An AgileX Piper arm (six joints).
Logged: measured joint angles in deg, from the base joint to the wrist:
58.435 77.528 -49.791 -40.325 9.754 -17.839
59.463 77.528 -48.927 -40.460 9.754 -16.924
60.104 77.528 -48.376 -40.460 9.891 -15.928
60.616 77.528 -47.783 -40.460 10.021 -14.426
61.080 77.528 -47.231 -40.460 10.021 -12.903
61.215 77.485 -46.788 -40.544 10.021 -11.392
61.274 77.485 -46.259 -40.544 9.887 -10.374
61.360 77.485 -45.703 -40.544 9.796 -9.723
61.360 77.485 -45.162 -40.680 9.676 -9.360
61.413 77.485 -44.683 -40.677 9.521 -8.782
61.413 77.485 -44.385 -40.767 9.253 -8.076
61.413 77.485 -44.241 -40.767 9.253 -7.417
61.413 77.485 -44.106 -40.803 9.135 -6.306
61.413 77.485 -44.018 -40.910 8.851 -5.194
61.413 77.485 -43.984 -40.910 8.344 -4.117
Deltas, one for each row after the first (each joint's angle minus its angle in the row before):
1.028 0.000 0.864 -0.135 0.000 0.915
0.641 0.000 0.551 0.000 0.137 0.996
0.512 0.000 0.593 0.000 0.130 1.502
0.464 0.000 0.552 0.000 0.000 1.523
0.135 -0.043 0.443 -0.084 0.000 1.511
0.059 0.000 0.529 0.000 -0.134 1.018
0.086 0.000 0.556 0.000 -0.091 0.651
0.000 0.000 0.541 -0.136 -0.120 0.363
0.053 0.000 0.479 0.003 -0.155 0.578
0.000 0.000 0.298 -0.090 -0.268 0.706
0.000 0.000 0.144 0.000 0.000 0.659
0.000 0.000 0.135 -0.036 -0.118 1.111
0.000 0.000 0.088 -0.107 -0.284 1.112
0.000 0.000 0.034 0.000 -0.507 1.077

